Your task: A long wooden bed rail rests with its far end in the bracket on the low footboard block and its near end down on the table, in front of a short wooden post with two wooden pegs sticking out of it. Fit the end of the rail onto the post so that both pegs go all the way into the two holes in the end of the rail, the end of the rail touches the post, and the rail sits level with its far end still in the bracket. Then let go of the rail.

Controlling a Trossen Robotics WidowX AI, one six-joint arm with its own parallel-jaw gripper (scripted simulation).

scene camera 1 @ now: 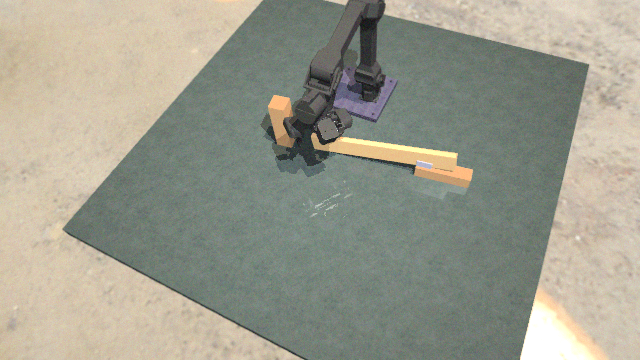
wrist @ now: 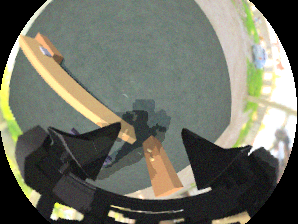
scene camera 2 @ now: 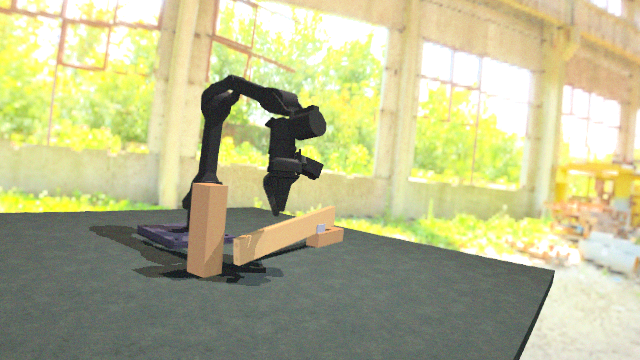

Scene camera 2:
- gripper: 278,213
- wooden rail: 251,246
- wooden post: 208,211
